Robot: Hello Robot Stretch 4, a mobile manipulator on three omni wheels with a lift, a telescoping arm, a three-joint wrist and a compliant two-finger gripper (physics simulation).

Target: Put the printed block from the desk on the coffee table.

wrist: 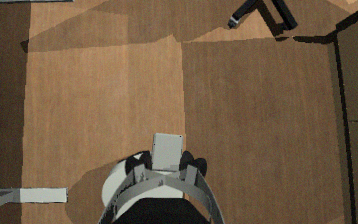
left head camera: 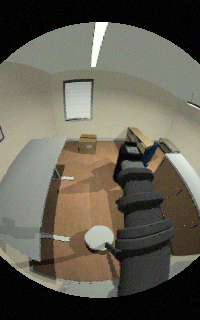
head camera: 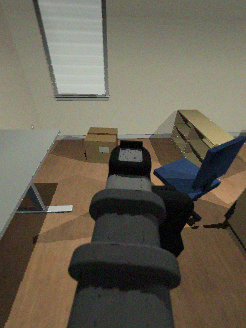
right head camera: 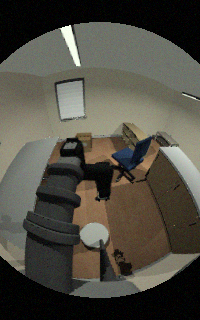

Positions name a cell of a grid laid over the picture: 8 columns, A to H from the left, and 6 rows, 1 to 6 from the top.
Scene:
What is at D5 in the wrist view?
My gripper.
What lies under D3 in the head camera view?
A cardboard box.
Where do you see a wooden shelf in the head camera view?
G3

